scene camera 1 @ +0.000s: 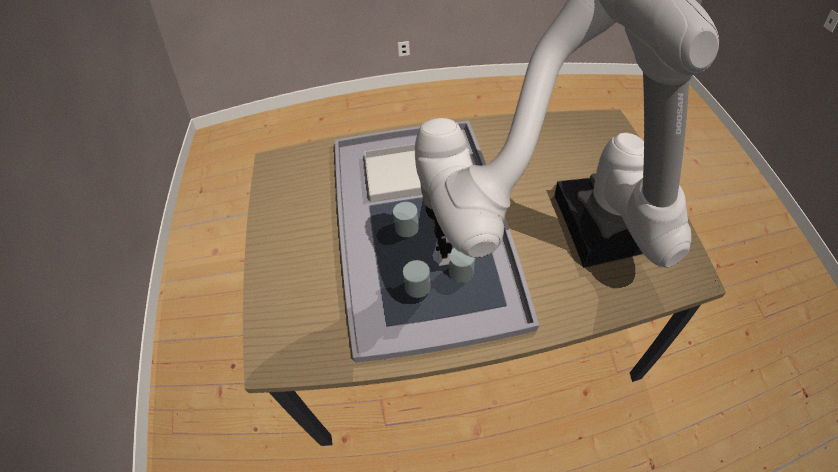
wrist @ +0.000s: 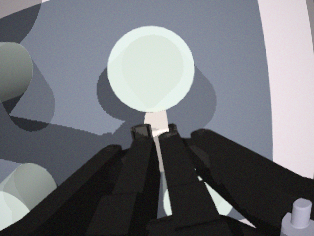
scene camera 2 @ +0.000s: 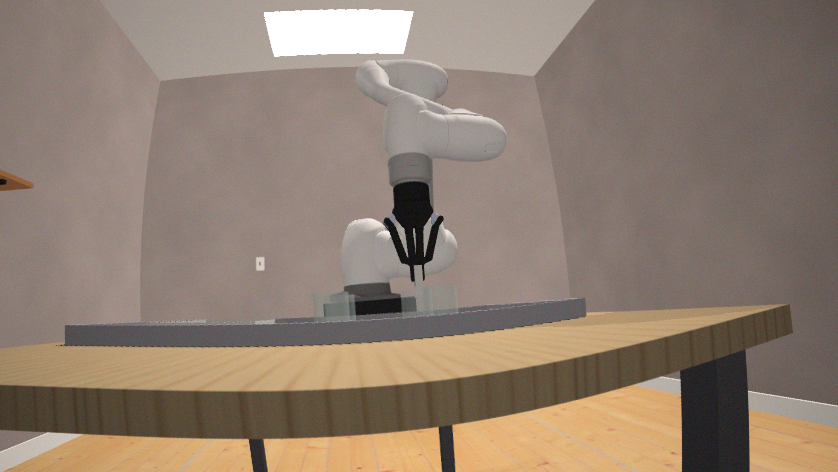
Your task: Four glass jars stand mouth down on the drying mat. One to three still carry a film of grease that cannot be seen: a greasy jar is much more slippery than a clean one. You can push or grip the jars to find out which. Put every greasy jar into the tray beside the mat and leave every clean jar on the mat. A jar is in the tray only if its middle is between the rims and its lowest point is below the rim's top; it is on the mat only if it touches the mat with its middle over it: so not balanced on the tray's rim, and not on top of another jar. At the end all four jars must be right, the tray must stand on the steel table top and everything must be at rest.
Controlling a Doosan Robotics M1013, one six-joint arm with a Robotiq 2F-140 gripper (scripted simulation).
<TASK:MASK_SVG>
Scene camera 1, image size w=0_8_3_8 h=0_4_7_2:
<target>white tray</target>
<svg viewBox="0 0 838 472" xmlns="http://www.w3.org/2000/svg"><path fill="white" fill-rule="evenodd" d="M415 144L365 151L371 202L422 194L415 163Z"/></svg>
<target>jar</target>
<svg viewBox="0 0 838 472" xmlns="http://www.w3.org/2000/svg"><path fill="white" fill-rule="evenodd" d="M414 260L407 263L403 268L405 291L411 297L421 298L426 296L431 288L430 269L425 262Z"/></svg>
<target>jar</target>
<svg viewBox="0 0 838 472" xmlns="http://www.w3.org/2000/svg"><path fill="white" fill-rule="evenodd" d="M401 202L393 209L395 231L401 237L411 237L419 230L417 207L411 202Z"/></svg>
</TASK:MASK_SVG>
